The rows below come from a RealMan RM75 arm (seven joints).
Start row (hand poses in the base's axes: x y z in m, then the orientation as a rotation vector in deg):
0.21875 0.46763 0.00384 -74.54 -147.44 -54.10
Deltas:
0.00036 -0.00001 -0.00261 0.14 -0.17 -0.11
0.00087 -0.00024 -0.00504 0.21 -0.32 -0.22
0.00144 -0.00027 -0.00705 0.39 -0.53 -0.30
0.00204 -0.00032 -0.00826 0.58 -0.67 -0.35
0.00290 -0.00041 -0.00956 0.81 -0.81 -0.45
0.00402 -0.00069 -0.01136 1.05 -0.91 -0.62
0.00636 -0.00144 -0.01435 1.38 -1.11 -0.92
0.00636 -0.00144 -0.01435 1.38 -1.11 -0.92
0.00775 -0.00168 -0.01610 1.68 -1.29 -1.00
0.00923 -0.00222 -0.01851 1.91 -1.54 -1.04
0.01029 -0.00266 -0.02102 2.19 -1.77 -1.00
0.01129 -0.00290 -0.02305 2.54 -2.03 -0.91
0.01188 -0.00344 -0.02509 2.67 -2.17 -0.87
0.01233 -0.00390 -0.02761 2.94 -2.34 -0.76
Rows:
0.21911 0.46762 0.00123 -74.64 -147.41 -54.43
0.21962 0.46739 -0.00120 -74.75 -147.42 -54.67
0.22019 0.46736 -0.00321 -74.79 -147.39 -55.08
0.22079 0.46731 -0.00442 -74.79 -147.32 -55.43
0.22165 0.46722 -0.00572 -74.86 -147.20 -55.84
0.22277 0.46694 -0.00752 -75.02 -147.00 -56.24
0.22511 0.46619 -0.01051 -75.33 -146.75 -56.86
0.22511 0.46619 -0.01051 -75.33 -146.75 -56.86
0.22650 0.46595 -0.01226 -75.34 -146.60 -57.38
0.22798 0.46541 -0.01467 -75.30 -146.58 -57.88
0.22904 0.46497 -0.01718 -75.13 -146.53 -58.40
0.23004 0.46473 -0.01921 -74.88 -146.46 -59.03
0.23063 0.46419 -0.02125 -74.76 -146.47 -59.30
0.23108 0.46373 -0.02377 -74.51 -146.41 -59.74

